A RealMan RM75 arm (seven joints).
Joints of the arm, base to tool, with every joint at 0 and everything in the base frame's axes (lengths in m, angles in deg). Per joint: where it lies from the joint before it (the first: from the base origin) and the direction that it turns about. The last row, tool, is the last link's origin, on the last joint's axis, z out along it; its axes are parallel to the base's.
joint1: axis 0 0 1 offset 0.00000 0.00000 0.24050
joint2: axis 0 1 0 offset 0.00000 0.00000 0.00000
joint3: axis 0 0 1 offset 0.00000 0.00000 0.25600
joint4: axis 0 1 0 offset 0.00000 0.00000 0.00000
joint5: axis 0 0 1 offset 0.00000 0.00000 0.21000
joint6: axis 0 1 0 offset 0.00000 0.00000 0.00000
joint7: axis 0 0 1 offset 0.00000 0.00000 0.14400
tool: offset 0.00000 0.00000 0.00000
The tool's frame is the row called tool.
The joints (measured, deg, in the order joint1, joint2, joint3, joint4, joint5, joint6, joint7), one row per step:
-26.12 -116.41 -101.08 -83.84 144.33 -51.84 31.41
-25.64 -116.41 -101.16 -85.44 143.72 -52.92 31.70
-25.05 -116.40 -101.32 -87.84 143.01 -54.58 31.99
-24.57 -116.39 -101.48 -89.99 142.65 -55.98 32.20
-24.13 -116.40 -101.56 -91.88 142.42 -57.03 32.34
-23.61 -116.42 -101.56 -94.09 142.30 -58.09 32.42
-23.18 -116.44 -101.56 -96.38 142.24 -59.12 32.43
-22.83 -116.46 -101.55 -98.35 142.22 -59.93 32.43
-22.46 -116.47 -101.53 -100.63 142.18 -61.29 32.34
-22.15 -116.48 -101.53 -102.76 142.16 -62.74 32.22
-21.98 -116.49 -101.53 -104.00 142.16 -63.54 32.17
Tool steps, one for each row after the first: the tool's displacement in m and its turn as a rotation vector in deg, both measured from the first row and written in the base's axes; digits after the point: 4 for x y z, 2 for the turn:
0.0039 -0.0033 0.0022 -0.33 -0.21 -0.67
0.0101 -0.0080 0.0059 -0.75 -0.40 -1.69
0.0154 -0.0120 0.0096 -0.96 -0.32 -2.62
0.0202 -0.0156 0.0129 -1.01 -0.21 -3.48
0.0258 -0.0198 0.0165 -0.94 0.01 -4.52
0.0322 -0.0239 0.0204 -0.77 0.26 -5.67
0.0379 -0.0275 0.0238 -0.55 0.49 -6.70
0.0440 -0.0325 0.0270 -0.65 0.82 -7.69
0.0495 -0.0374 0.0297 -0.88 1.17 -8.53
0.0528 -0.0403 0.0314 -0.96 1.40 -9.05

